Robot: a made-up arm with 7 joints.
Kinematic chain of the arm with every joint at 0, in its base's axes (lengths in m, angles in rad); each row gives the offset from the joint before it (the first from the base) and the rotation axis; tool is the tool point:
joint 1: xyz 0 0 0.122 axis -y
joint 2: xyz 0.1 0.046 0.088 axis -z
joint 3: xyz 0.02 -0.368 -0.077 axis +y
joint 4: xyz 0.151 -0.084 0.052 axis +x
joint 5: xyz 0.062 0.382 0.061 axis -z
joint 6: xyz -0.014 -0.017 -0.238 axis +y
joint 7: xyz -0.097 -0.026 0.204 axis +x
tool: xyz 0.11 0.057 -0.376
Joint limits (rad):
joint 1: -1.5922..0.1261
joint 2: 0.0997..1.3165
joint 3: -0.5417..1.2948
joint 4: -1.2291..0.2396
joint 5: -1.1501..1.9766
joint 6: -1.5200..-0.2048
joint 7: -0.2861..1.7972
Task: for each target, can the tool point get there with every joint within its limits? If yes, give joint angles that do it. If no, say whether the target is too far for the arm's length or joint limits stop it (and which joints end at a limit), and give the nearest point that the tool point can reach.
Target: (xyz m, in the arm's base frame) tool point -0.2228 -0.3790 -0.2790
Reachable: yes | joints -1.4226 1.1077 0.2133 -0.4755 1.4248 -0.5557 1.4701
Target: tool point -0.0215 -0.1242 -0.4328
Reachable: yes | joints -0.4603 0.5759 0.5864 -0.4234 0.9988 -0.7297 0.7405
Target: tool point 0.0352 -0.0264 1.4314
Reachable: no: joint limits stop it (at a limit: joint 1, joint 3, joint 4, joint 6, joint 7) | nearest point -0.1108 0.0067 0.7891 | short by 0.660 m
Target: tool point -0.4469 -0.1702 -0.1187
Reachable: yes | joints -0.8281 0.2606 0.6255 -0.7454 -0.7137 -0.3457 0.3738
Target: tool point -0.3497 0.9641 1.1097
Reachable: no: joint limits stop it (at a limit: joint 1, joint 3, joint 4, joint 6, joint 7) | nearest point -0.3005 0.5483 0.6195 | short by 0.645 m
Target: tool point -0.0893 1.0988 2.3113
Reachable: no: too far | nearest point -0.2078 0.3712 0.7329 | short by 1.742 m
